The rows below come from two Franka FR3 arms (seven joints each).
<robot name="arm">
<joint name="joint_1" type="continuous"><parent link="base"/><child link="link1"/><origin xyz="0.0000 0.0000 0.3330" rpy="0.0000 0.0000 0.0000"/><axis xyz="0 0 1"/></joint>
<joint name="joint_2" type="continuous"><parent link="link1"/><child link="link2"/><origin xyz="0.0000 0.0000 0.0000" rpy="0.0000 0.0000 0.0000"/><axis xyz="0 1 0"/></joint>
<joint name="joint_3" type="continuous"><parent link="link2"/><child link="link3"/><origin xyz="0.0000 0.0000 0.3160" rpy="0.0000 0.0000 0.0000"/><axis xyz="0 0 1"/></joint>
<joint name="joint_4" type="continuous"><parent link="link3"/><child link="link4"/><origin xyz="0.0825 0.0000 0.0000" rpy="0.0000 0.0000 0.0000"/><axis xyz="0 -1 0"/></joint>
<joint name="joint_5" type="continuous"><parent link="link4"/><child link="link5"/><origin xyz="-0.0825 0.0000 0.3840" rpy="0.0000 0.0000 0.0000"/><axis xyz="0 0 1"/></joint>
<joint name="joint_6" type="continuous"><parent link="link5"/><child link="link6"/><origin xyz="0.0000 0.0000 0.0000" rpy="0.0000 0.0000 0.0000"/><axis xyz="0 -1 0"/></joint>
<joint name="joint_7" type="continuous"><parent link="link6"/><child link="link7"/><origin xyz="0.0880 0.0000 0.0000" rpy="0.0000 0.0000 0.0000"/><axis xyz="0 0 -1"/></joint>
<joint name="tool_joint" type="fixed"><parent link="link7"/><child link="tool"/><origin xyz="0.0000 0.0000 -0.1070" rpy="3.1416 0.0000 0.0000"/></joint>
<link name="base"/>
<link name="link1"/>
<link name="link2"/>
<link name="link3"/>
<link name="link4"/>
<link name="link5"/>
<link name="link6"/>
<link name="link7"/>
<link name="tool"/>
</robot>
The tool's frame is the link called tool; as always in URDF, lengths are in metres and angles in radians. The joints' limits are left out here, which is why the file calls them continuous.
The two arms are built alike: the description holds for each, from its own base.
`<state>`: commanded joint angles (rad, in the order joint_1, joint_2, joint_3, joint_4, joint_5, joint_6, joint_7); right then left.
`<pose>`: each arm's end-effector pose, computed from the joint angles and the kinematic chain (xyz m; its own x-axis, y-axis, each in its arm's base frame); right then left.
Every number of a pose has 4 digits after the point.
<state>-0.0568 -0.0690 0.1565 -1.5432 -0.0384 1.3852 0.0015 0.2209 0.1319 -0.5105 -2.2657 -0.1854 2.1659 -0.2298</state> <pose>0.5108 0.0497 0.6584 0.9920 0.0893 -0.0894 0.0939 -0.9944 0.0491 0.4831 -0.1522 0.2938 0.9639 0.0379 -0.2635 0.0754 -0.9882 0.1335</pose>
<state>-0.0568 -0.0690 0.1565 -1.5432 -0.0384 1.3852 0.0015 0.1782 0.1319 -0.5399 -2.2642 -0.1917 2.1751 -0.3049</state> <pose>0.5108 0.0497 0.6584 0.9920 0.0893 -0.0894 0.0939 -0.9944 0.0491 0.4725 -0.1871 0.2960 0.9632 0.0465 -0.2646 0.0818 -0.9889 0.1242</pose>
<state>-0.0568 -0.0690 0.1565 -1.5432 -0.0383 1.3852 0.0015 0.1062 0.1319 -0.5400 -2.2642 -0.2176 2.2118 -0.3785</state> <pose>0.5108 0.0497 0.6584 0.9920 0.0893 -0.0894 0.0939 -0.9944 0.0490 0.4620 -0.2223 0.2985 0.9659 0.0686 -0.2495 0.1041 -0.9857 0.1322</pose>
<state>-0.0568 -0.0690 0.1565 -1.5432 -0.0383 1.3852 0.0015 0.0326 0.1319 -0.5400 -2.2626 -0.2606 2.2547 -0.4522</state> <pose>0.5108 0.0497 0.6584 0.9920 0.0893 -0.0894 0.0939 -0.9944 0.0490 0.4496 -0.2581 0.3023 0.9661 0.1000 -0.2381 0.1395 -0.9780 0.1550</pose>
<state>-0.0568 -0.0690 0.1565 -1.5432 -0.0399 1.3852 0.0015 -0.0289 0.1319 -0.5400 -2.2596 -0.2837 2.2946 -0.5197</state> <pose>0.5108 0.0496 0.6584 0.9920 0.0890 -0.0894 0.0938 -0.9943 0.0506 0.4382 -0.2873 0.3065 0.9666 0.1260 -0.2232 0.1660 -0.9712 0.1707</pose>
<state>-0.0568 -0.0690 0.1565 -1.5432 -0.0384 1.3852 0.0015 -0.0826 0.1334 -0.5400 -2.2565 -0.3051 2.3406 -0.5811</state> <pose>0.5108 0.0497 0.6584 0.9920 0.0893 -0.0894 0.0939 -0.9944 0.0491 0.4281 -0.3124 0.3106 0.9663 0.1540 -0.2064 0.1943 -0.9619 0.1922</pose>
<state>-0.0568 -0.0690 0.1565 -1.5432 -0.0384 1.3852 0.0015 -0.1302 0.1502 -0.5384 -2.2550 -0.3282 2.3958 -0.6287</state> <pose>0.5108 0.0497 0.6584 0.9920 0.0893 -0.0894 0.0939 -0.9944 0.0491 0.4193 -0.3336 0.3080 0.9632 0.1799 -0.1996 0.2226 -0.9503 0.2176</pose>
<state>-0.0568 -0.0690 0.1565 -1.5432 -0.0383 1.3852 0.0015 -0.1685 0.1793 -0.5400 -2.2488 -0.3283 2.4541 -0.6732</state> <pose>0.5108 0.0497 0.6584 0.9920 0.0893 -0.0894 0.0939 -0.9944 0.0490 0.4129 -0.3525 0.3019 0.9622 0.1964 -0.1886 0.2387 -0.9417 0.2371</pose>
